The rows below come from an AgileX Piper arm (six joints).
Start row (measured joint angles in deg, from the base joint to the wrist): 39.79 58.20 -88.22 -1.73 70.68 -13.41
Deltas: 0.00 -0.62 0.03 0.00 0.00 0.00; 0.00 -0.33 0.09 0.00 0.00 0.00; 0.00 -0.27 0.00 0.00 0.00 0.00; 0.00 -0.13 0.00 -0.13 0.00 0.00; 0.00 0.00 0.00 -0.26 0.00 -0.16; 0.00 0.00 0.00 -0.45 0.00 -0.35; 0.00 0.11 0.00 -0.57 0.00 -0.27; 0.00 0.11 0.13 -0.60 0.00 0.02; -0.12 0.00 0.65 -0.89 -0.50 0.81; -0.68 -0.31 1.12 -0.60 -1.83 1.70; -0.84 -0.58 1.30 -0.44 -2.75 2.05; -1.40 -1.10 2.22 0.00 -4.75 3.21; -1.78 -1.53 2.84 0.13 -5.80 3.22; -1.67 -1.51 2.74 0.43 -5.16 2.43; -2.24 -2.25 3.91 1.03 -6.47 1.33; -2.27 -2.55 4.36 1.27 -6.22 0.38; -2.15 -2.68 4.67 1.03 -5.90 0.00; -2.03 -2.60 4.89 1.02 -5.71 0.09; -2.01 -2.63 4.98 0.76 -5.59 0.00; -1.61 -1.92 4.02 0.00 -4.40 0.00; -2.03 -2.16 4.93 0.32 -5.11 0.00; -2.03 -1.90 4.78 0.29 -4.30 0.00
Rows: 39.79 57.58 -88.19 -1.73 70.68 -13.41; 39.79 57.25 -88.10 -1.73 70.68 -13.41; 39.79 56.98 -88.10 -1.73 70.68 -13.41; 39.79 56.85 -88.10 -1.86 70.68 -13.41; 39.79 56.85 -88.10 -2.12 70.68 -13.57; 39.79 56.85 -88.10 -2.57 70.68 -13.92; 39.79 56.96 -88.10 -3.14 70.68 -14.19; 39.79 57.07 -87.97 -3.74 70.68 -14.17; 39.67 57.07 -87.32 -4.63 70.18 -13.36; 38.99 56.76 -86.20 -5.23 68.35 -11.66; 38.15 56.18 -84.90 -5.67 65.60 -9.61; 36.75 55.08 -82.68 -5.67 60.85 -6.40; 34.97 53.55 -79.84 -5.54 55.05 -3.18; 33.30 52.04 -77.10 -5.11 49.89 -0.75; 31.06 49.79 -73.19 -4.08 43.42 0.58; 28.79 47.24 -68.83 -2.81 37.20 0.96; 26.64 44.56 -64.16 -1.78 31.30 0.96; 24.61 41.96 -59.27 -0.76 25.59 1.05; 22.60 39.33 -54.29 0.00 20.00 1.05; 20.99 37.41 -50.27 0.00 15.60 1.05; 18.96 35.25 -45.34 0.32 10.49 1.05; 16.93 33.35 -40.56 0.61 6.19 1.05
